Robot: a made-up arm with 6 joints. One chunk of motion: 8 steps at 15 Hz.
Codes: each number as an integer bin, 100 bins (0 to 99) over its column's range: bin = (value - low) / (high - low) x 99, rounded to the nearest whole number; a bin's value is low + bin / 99 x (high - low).
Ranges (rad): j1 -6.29..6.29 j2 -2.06..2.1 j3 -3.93..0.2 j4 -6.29..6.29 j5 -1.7..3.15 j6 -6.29..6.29
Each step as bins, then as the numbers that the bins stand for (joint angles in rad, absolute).
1 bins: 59 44 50 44 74 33
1 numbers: 1.2072 -0.2111 -1.8441 -0.6989 1.9253 -2.0967
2 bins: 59 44 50 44 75 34
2 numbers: 1.2072 -0.2111 -1.8441 -0.6989 1.9742 -1.9696
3 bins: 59 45 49 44 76 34
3 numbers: 1.2072 -0.1691 -1.8859 -0.6989 2.0232 -1.9696
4 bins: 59 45 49 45 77 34
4 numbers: 1.2072 -0.1691 -1.8859 -0.5718 2.0722 -1.9696
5 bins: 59 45 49 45 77 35
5 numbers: 1.2072 -0.1691 -1.8859 -0.5718 2.0722 -1.8425
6 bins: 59 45 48 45 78 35
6 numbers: 1.2072 -0.1691 -1.9276 -0.5718 2.1212 -1.8425
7 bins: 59 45 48 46 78 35
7 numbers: 1.2072 -0.1691 -1.9276 -0.4447 2.1212 -1.8425
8 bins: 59 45 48 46 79 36
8 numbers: 1.2072 -0.1691 -1.9276 -0.4447 2.1702 -1.7155
